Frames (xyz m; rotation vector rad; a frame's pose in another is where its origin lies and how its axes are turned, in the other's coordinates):
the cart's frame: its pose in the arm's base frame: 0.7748 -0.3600 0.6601 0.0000 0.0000 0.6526
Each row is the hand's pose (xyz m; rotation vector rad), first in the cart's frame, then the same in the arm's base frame.
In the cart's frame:
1: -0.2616 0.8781 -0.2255 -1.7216 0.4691 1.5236
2: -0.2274 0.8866 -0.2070 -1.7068 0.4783 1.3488
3: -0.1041 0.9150 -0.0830 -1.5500 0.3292 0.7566
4: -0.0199 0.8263 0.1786 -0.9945 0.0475 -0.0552
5: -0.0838 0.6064 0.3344 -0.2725 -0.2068 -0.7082
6: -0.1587 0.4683 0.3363 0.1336 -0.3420 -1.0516
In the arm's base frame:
1: 0.0337 0.1788 0.4346 -1.9832 -0.1197 1.9587
2: 0.0557 0.2063 0.4531 -1.9477 -0.1035 1.7923
3: 0.1365 0.3038 0.5771 -1.6687 -0.1962 1.2553
4: 0.2572 0.2844 0.8387 -0.9703 -0.2775 0.5420
5: 0.3400 0.0709 0.9945 -0.1878 -0.2773 -0.0618
6: 0.3643 -0.0843 0.9964 0.2269 -0.2701 -0.4061

